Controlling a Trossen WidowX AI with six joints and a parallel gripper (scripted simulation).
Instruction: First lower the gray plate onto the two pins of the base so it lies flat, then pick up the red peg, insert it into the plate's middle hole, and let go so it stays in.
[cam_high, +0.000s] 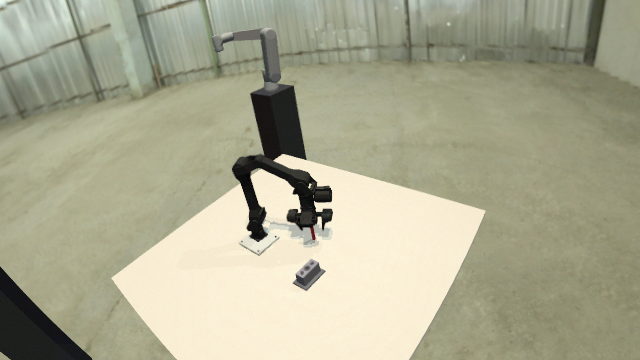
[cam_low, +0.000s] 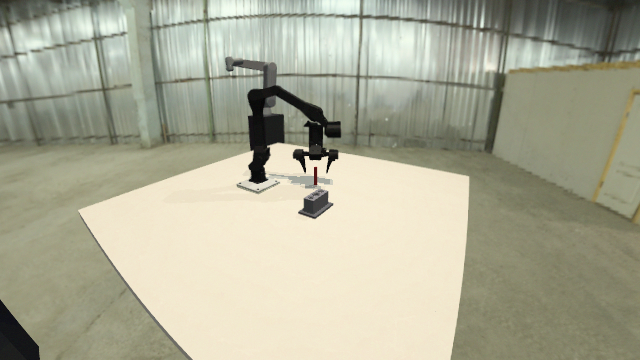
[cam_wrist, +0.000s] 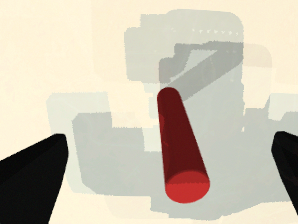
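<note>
Right now my gripper tip is 1 cm above the red peg. The rest, counted from my gripper tip: gray plate: 14 cm ahead, 18 cm to the right, 1 cm below; then base: 14 cm ahead, 18 cm to the right, 4 cm below.
</note>
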